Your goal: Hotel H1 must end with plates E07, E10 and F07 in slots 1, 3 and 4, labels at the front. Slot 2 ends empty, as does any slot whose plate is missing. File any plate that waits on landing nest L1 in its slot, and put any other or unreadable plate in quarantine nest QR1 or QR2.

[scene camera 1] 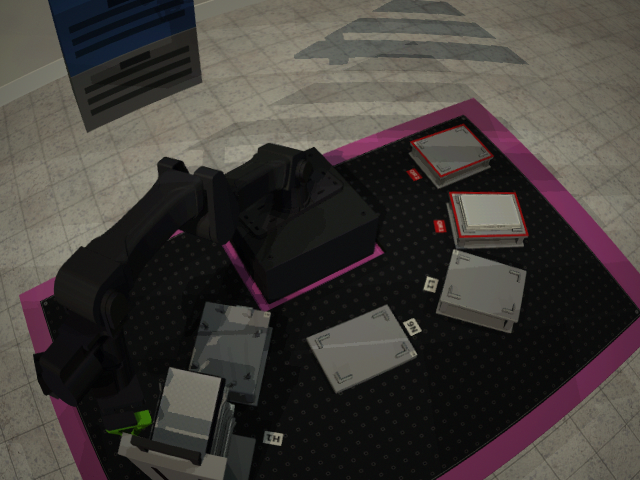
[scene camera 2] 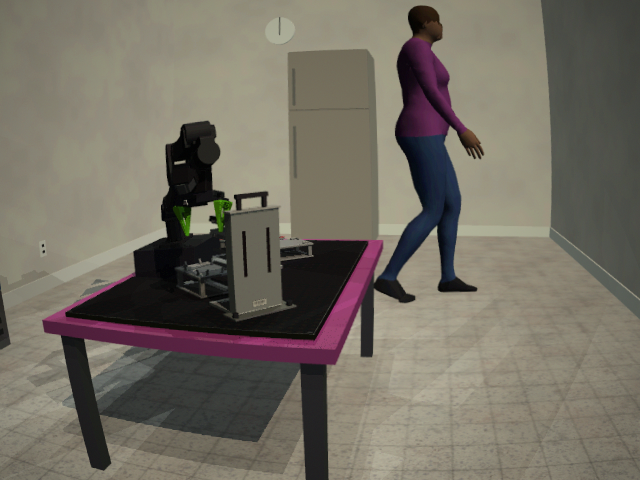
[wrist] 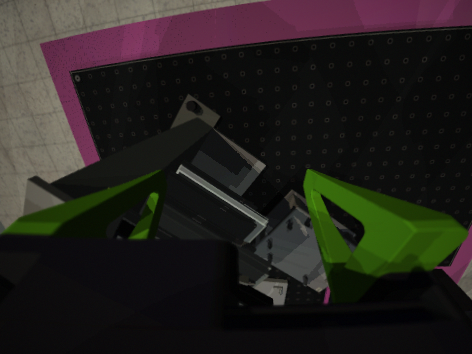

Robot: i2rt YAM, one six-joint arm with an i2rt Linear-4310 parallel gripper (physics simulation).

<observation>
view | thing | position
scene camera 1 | grey nest N6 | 350, 353
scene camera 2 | my gripper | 203, 234
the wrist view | my gripper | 235, 177
</observation>
